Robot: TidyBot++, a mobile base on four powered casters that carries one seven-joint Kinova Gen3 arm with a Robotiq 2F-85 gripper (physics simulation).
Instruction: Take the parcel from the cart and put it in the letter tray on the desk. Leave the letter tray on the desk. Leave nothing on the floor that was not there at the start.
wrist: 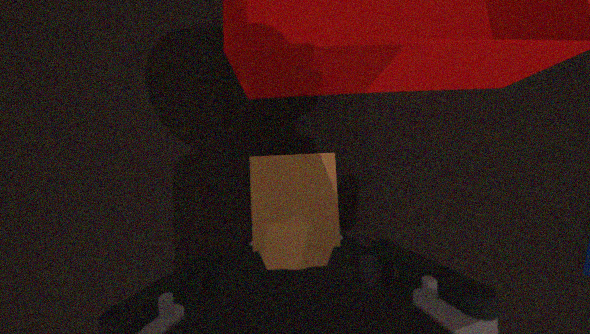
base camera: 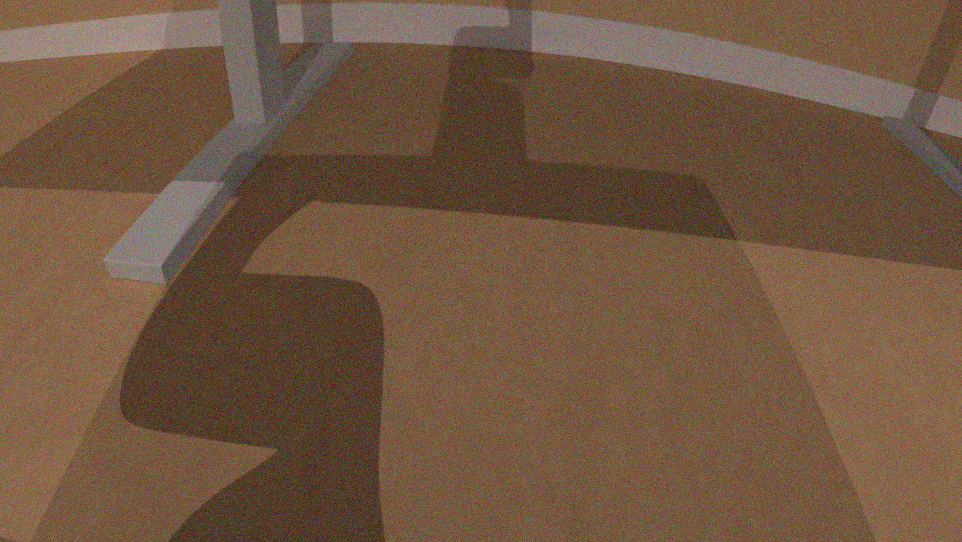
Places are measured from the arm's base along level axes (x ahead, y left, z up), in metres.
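Pixels of known places: gripper, fingertip midpoint: (wrist: 296, 239).
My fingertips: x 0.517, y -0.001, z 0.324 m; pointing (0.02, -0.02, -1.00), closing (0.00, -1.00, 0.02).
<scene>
Ahead of a thing's pixels: the offset from my fingertips to its top centre. "pt": to the spot under its first point. Level surfaces: height alone.
The brown box-shaped parcel @[dx +0.003, dy +0.000, dz +0.053 m] (wrist: 295, 195) is held between the fingers of my gripper (wrist: 296, 239), in the lower middle of the wrist view. The gripper is shut on it. The red letter tray @[pt dx +0.130, dy -0.116, dz +0.033 m] (wrist: 435, 70) shows in part at the top of the wrist view, on the dark desk top @[dz -0.001 m] (wrist: 465, 165). The parcel appears below the tray's near wall in that view, and is not over the tray. The height of the parcel above the desk top is hard to tell. The cart does not show in either view.
In the base camera view, a grey leg @[pt dx +0.251, dy +0.298, dz -0.610 m] (base camera: 249, 67) with a long foot (base camera: 161, 228) stands on the wooden floor at left. Another grey foot @[pt dx +0.387, dy -0.905, dz -0.699 m] (base camera: 925, 151) shows at the right edge. A blue thing @[pt dx -0.047, dy -0.285, dz +0.001 m] (wrist: 587, 260) shows at the wrist view's right edge. Arm shadows cross the floor.
</scene>
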